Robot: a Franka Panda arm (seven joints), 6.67 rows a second.
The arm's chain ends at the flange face. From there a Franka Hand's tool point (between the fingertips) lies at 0.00 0.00 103.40 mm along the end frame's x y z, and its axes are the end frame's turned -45 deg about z.
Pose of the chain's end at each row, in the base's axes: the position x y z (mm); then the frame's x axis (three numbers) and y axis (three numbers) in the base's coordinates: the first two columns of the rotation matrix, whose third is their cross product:
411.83 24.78 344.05 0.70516 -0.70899 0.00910 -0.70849 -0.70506 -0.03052
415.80 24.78 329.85 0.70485 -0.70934 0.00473 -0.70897 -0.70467 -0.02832
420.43 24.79 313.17 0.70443 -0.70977 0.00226 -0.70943 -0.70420 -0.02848
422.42 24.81 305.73 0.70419 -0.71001 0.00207 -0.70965 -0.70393 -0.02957
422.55 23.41 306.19 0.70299 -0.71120 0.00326 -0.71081 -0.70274 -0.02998
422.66 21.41 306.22 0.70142 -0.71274 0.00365 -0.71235 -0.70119 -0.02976
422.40 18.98 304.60 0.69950 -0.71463 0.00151 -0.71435 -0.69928 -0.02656
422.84 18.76 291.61 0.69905 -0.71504 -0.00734 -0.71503 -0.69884 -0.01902
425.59 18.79 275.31 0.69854 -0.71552 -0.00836 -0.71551 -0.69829 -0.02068
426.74 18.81 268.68 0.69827 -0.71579 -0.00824 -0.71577 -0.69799 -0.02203
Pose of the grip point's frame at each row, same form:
414.73 26.34 240.70 0.99960 -0.00278 0.02802 -0.00235 -0.99988 -0.01515
418.22 26.50 226.49 0.99972 -0.00330 0.02337 -0.00291 -0.99986 -0.01668
422.68 26.70 209.81 0.99975 -0.00394 0.02174 -0.00354 -0.99983 -0.01854
424.74 26.81 202.38 0.99974 -0.00430 0.02237 -0.00386 -0.99981 -0.01945
424.99 25.35 202.84 0.99971 -0.00598 0.02350 -0.00553 -0.99981 -0.01889
425.12 23.30 202.87 0.99969 -0.00817 0.02362 -0.00773 -0.99980 -0.01846
424.47 20.79 201.24 0.99974 -0.01085 0.01985 -0.01050 -0.99979 -0.01771
423.72 20.68 188.23 0.99991 -0.01146 0.00826 -0.01130 -0.99976 -0.01864
426.52 20.90 171.94 0.99988 -0.01218 0.00871 -0.01200 -0.99971 -0.02053
427.78 21.01 165.31 0.99988 -0.01259 0.00975 -0.01237 -0.99969 -0.02140

